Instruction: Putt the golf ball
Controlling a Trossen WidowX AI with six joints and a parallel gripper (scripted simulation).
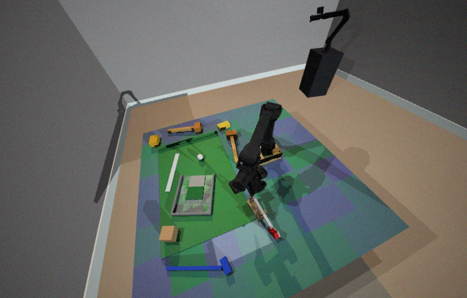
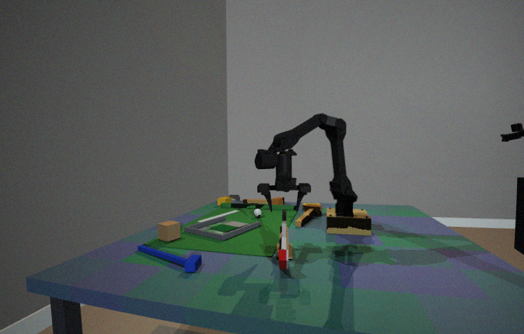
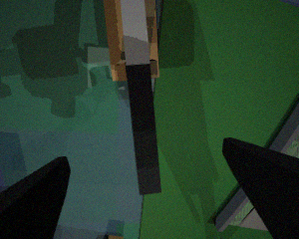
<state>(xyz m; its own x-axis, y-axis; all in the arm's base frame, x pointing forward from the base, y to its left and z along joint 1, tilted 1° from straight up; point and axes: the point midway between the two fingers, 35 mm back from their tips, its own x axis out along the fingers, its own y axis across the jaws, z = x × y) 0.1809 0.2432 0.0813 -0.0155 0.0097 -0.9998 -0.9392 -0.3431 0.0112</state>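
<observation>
My gripper tip is 30 mm past the wooden figure, 80 mm to the right of it and 80 mm above it. Also, from my gripper tip: red putter (40 mm behind, 110 mm to the left, 50 mm below); white golf ball (270 mm ahead, 330 mm to the right, 90 mm below); blue hammer (280 mm ahead, 280 mm to the left, 100 mm below).
</observation>
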